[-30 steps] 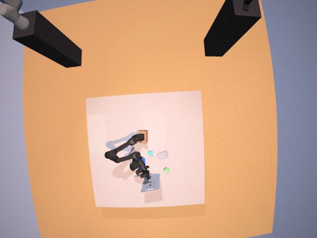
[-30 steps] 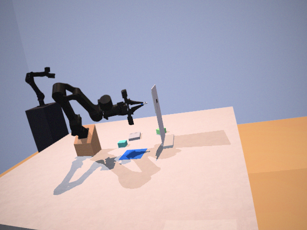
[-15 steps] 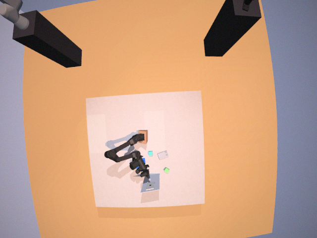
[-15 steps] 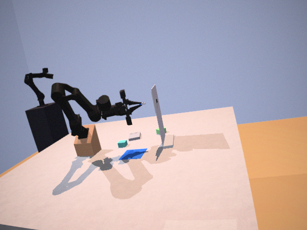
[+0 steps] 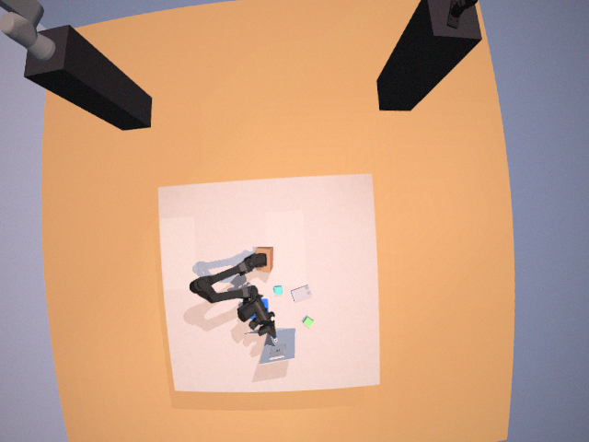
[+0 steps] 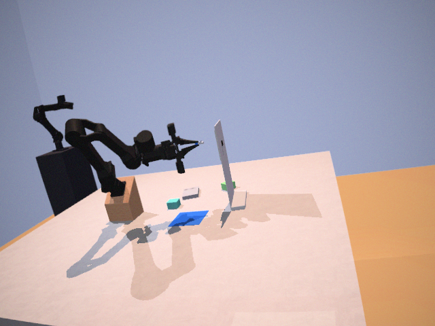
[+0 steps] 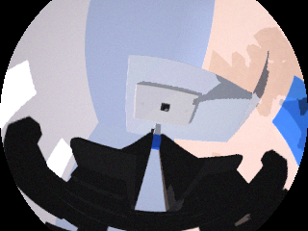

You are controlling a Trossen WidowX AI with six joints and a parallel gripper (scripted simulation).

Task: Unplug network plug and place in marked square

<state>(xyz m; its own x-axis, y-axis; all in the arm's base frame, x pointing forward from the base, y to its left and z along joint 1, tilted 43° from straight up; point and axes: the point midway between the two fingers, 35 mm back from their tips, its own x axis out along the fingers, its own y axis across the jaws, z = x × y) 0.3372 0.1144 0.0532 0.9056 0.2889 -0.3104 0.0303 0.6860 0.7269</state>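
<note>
My gripper tip is now 5 cm past the blue marked square, 12 cm to the left of it and 25 cm above it. Also, from my gripper tip: teal cube 17 cm behind, 1 cm to the left, 24 cm below; then network plug right at my gripper tip; then grey upright panel 9 cm ahead, 1 cm to the left, 11 cm below.
</note>
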